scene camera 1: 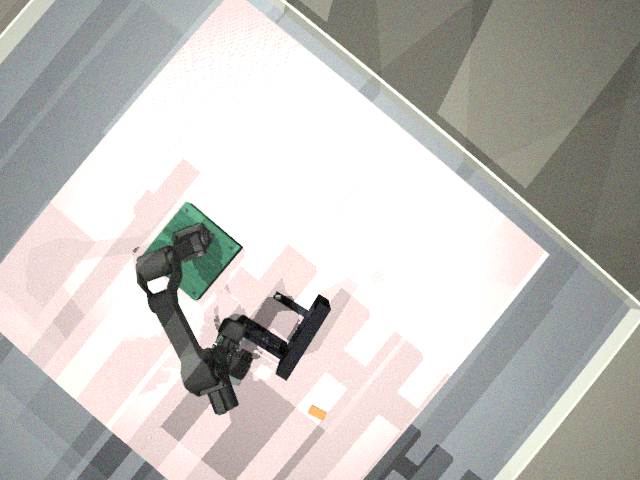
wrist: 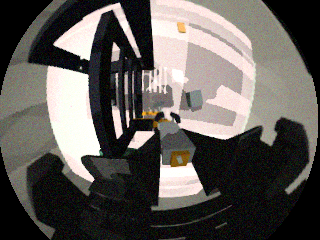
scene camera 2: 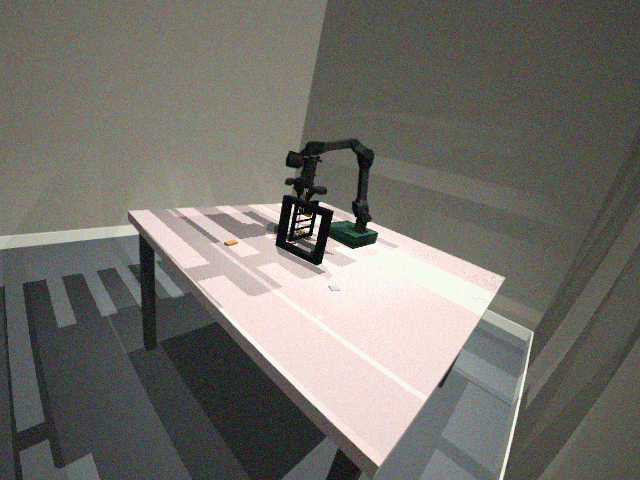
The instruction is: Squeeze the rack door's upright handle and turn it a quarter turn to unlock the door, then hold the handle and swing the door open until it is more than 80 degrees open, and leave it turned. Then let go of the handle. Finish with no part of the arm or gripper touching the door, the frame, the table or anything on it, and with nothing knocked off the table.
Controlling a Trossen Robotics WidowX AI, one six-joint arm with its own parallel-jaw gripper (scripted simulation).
Scene:
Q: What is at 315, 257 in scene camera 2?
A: A black rack.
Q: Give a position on a black rack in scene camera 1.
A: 313, 318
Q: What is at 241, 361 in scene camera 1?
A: My gripper.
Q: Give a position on a black rack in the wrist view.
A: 45, 53

